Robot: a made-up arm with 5 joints. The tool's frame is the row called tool.
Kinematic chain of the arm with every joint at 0, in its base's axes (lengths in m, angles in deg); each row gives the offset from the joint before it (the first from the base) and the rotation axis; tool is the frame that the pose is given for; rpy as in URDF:
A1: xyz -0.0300 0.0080 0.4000 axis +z
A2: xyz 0.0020 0.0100 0.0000 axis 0 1 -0.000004
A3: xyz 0.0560 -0.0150 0.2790 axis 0 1 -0.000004
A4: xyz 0.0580 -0.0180 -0.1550 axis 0 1 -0.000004
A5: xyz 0.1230 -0.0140 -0.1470 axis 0 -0.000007 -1
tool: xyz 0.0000 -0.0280 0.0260 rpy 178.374 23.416 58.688
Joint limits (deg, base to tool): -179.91..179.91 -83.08..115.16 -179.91..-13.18 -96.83..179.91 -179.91..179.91
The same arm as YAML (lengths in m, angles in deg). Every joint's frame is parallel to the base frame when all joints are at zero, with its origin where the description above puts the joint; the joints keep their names.
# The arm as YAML. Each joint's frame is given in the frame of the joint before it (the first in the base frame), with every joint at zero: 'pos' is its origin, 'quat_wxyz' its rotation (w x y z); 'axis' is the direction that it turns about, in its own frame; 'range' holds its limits. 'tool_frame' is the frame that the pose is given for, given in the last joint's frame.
length_unit: m
angle_unit: deg
joints:
  - joint: A1
    pos: [-0.03, 0.008, 0.4]
    quat_wxyz: [1.0, 0.0, 0.0, 0.0]
    axis: [0.0, 0.0, 1.0]
    range: [-179.91, 179.91]
  - joint: A2
    pos: [0.002, 0.01, 0.0]
    quat_wxyz: [1.0, 0.0, 0.0, 0.0]
    axis: [0.0, 1.0, 0.0]
    range: [-83.08, 115.16]
  - joint: A3
    pos: [0.056, -0.015, 0.279]
    quat_wxyz: [1.0, 0.0, 0.0, 0.0]
    axis: [0.0, 1.0, 0.0]
    range: [-179.91, -13.18]
  - joint: A4
    pos: [0.058, -0.018, -0.155]
    quat_wxyz: [1.0, 0.0, 0.0, 0.0]
    axis: [0.0, 1.0, 0.0]
    range: [-96.83, 179.91]
  - joint: A5
    pos: [0.123, -0.014, -0.147]
    quat_wxyz: [1.0, 0.0, 0.0, 0.0]
    axis: [0.0, 0.0, -1.0]
    range: [-179.91, 179.91]
tool_frame:
  pos: [0.0, -0.028, 0.026]
  quat_wxyz: [0.111544, 0.85206, 0.482318, -0.170061]

